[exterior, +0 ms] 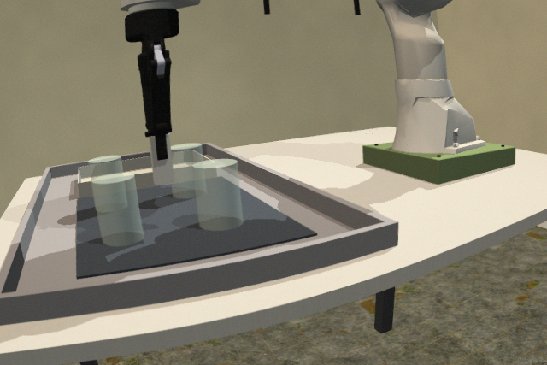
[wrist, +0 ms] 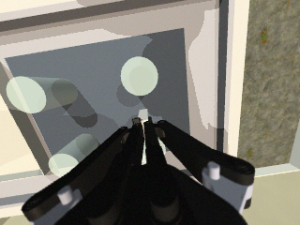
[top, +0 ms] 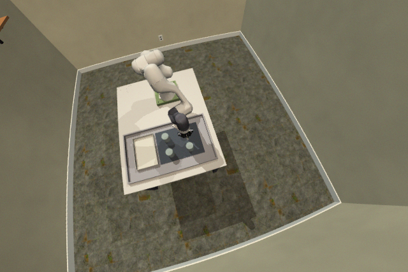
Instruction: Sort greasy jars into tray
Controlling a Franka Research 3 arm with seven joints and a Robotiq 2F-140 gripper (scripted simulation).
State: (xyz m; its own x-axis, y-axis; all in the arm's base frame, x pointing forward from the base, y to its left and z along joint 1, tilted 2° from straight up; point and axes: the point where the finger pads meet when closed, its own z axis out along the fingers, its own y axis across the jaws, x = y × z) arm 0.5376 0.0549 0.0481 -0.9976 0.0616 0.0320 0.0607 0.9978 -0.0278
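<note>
My hand is 10 cm above the dark mat, 9 cm to the left of it and 2 cm past it. Round my hand: cream tray (41 cm to the right, 10 cm below, 4 cm behind).
</note>
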